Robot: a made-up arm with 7 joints. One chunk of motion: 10 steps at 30 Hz.
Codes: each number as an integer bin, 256 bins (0 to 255) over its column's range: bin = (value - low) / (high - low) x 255, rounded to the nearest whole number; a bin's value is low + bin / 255 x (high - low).
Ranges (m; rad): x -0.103..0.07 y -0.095..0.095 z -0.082..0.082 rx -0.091..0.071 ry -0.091..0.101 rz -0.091..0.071
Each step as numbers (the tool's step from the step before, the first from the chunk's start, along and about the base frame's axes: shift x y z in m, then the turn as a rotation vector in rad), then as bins.
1 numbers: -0.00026 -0.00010 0.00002 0.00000 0.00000 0.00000
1 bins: 151 127 128 143 121 143
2 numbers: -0.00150 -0.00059 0.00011 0.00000 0.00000 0.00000
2 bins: 150 127 128 143 121 143
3 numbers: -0.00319 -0.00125 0.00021 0.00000 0.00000 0.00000
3 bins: 147 126 128 143 121 143
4 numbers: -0.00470 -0.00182 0.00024 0.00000 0.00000 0.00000
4 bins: 145 125 128 143 121 143
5 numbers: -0.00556 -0.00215 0.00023 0.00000 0.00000 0.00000
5 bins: 144 125 128 143 121 143
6 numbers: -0.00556 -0.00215 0.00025 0.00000 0.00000 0.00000
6 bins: 144 125 128 143 121 143
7 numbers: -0.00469 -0.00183 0.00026 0.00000 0.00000 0.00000
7 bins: 145 125 128 143 121 143
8 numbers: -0.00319 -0.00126 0.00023 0.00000 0.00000 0.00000
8 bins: 147 126 128 143 121 143
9 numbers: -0.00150 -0.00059 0.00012 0.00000 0.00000 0.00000
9 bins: 150 127 128 143 121 143
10 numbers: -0.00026 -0.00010 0.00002 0.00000 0.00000 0.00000
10 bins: 151 127 128 143 121 143
